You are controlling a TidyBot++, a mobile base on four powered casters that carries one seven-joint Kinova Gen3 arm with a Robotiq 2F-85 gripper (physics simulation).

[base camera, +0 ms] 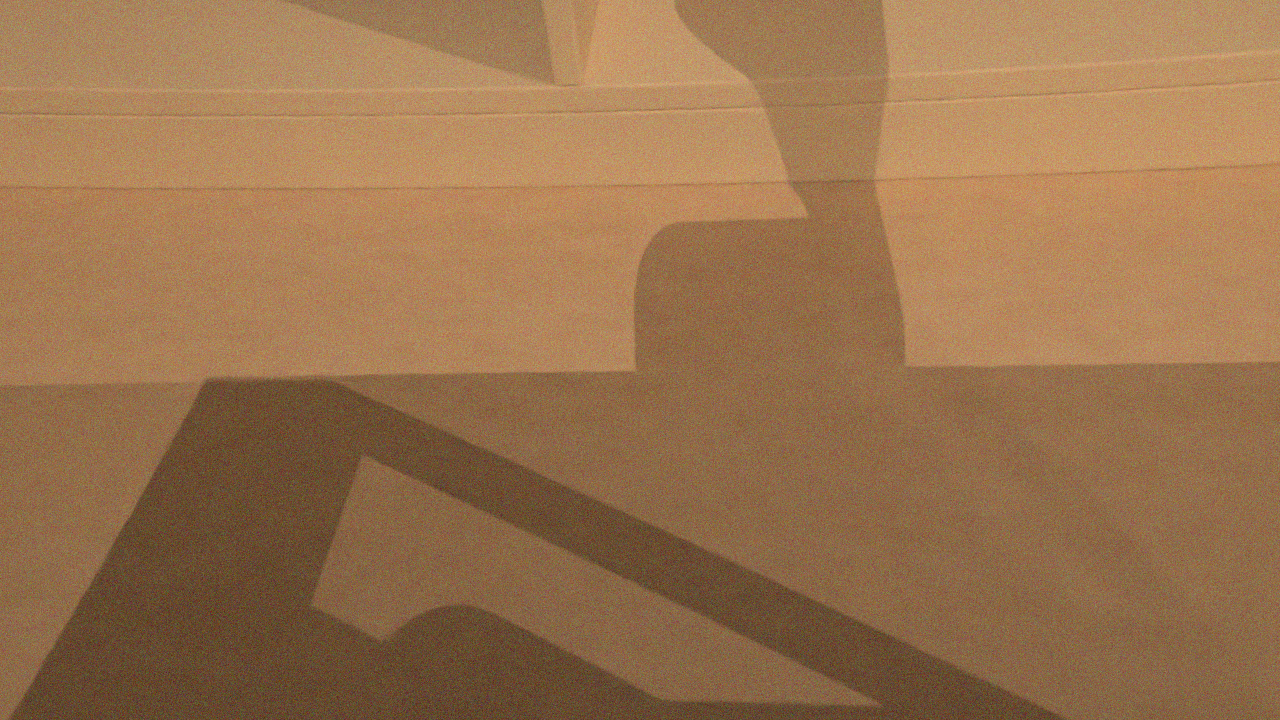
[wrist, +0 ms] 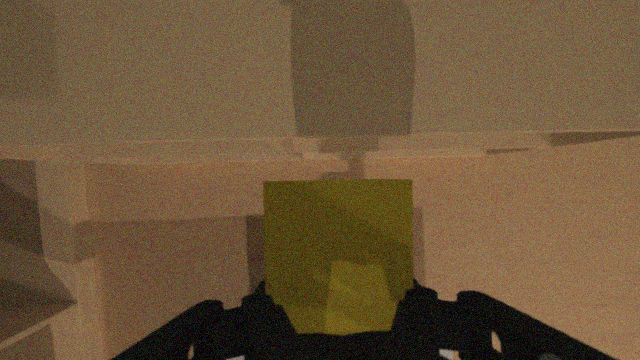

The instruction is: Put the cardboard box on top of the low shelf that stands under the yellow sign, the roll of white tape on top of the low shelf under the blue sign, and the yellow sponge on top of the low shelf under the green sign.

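The yellow sponge is between the black fingers of my gripper in the wrist view, upright and level, with both fingertips against its sides. My gripper is shut on it. The floor and a wall show behind the sponge. The cardboard box, the white tape, the low shelves and the coloured signs do not show clearly in either view. The base camera view does not show the gripper or the sponge.
In the base camera view a pale wall with a baseboard runs across the top, above the brown floor. Dark shadows fall over both. In the wrist view a pale wall corner stands at the left, with a darker area beyond it.
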